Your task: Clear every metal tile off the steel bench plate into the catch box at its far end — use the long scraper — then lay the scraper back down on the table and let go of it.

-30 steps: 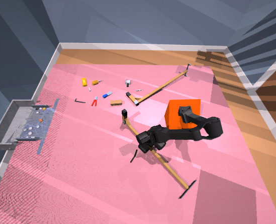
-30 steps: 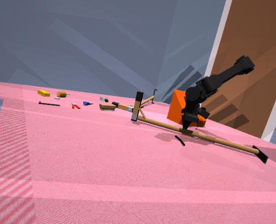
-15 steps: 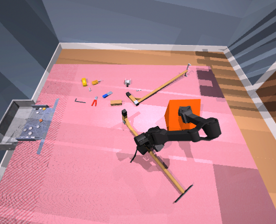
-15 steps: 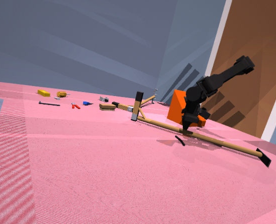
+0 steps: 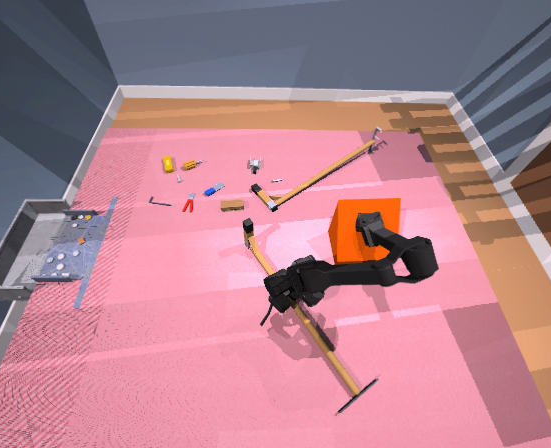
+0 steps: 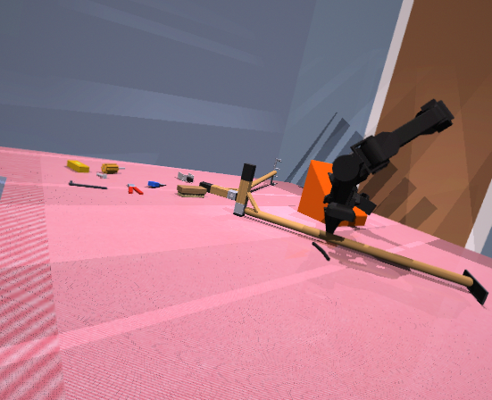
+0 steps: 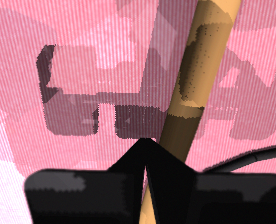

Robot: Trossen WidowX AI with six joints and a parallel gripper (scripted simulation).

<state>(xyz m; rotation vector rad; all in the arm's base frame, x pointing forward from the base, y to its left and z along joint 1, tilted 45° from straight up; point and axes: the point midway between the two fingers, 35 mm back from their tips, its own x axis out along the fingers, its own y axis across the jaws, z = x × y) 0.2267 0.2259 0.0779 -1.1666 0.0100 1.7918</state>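
Right now the long scraper is 50 mm above my gripper tip and 40 mm to the left of it. The rest, counted from my gripper tip: wooden block: 360 mm to the right, 230 mm ahead; black strip: 80 mm ahead, 60 mm to the left, 10 mm below; blue tool: 450 mm to the right, 320 mm ahead.
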